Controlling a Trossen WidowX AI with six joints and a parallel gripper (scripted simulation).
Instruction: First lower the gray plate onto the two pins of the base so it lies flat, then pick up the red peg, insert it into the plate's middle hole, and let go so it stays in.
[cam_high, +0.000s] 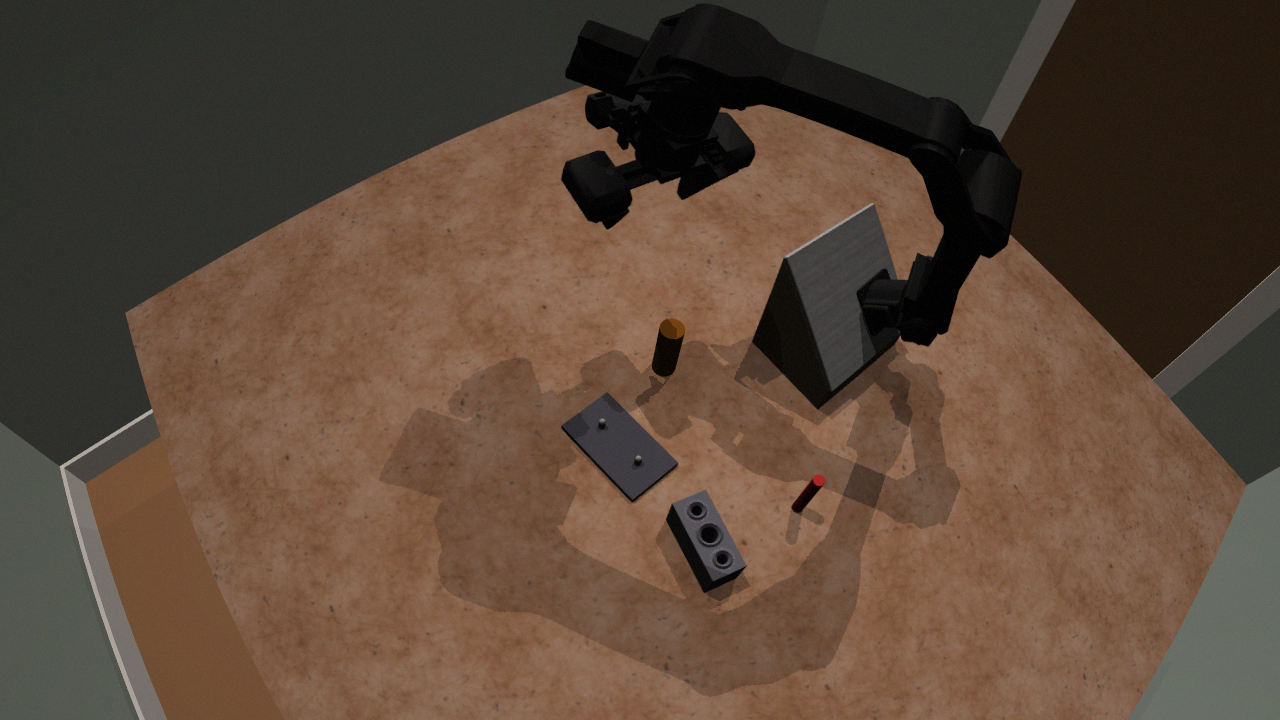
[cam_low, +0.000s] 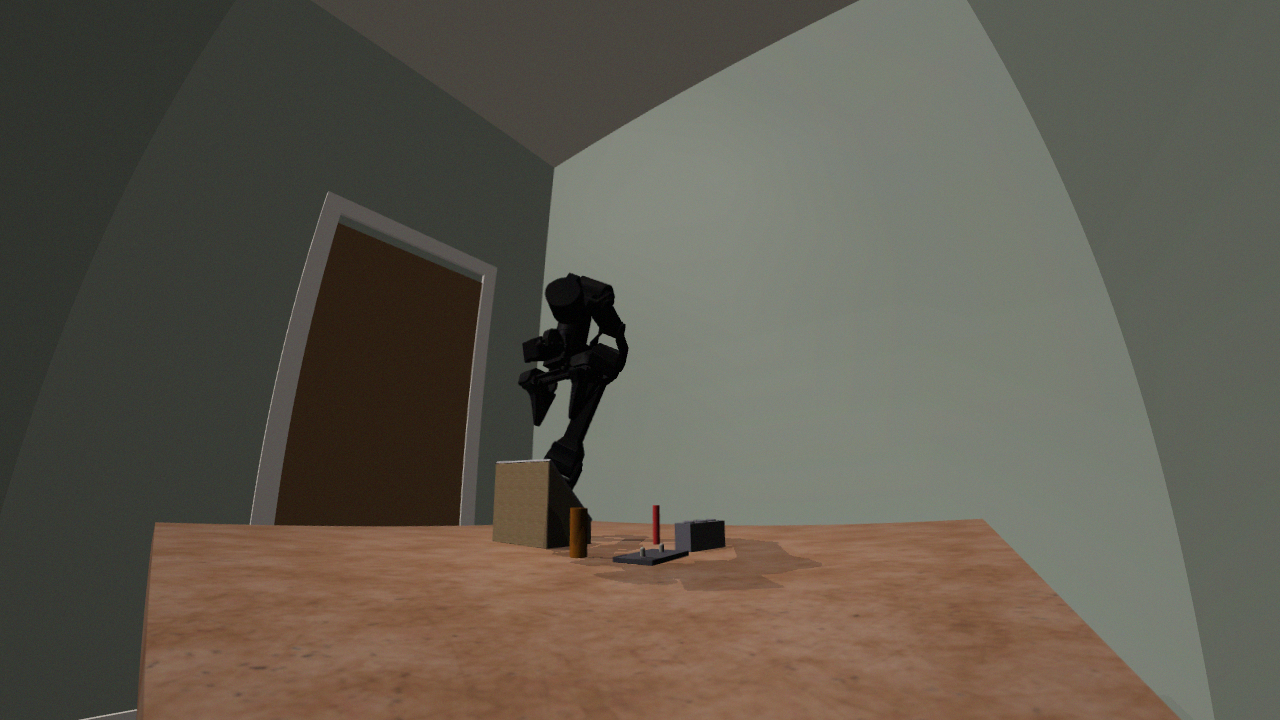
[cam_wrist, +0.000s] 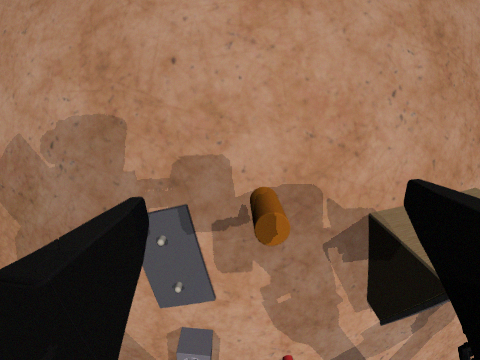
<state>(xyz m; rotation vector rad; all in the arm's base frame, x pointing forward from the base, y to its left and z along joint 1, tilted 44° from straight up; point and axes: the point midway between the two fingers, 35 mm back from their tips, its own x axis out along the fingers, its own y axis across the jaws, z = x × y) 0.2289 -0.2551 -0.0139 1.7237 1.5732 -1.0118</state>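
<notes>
Now: gripper tip 12 cm short of the gray plate, 27 cm to the right of it and 18 cm above it. The rest, counted from my gripper tip: dark base 11 cm ahead, 12 cm to the left, 21 cm below; orange cylinder 7 cm to the left, 18 cm below; red peg 31 cm to the left, 18 cm below.
</notes>
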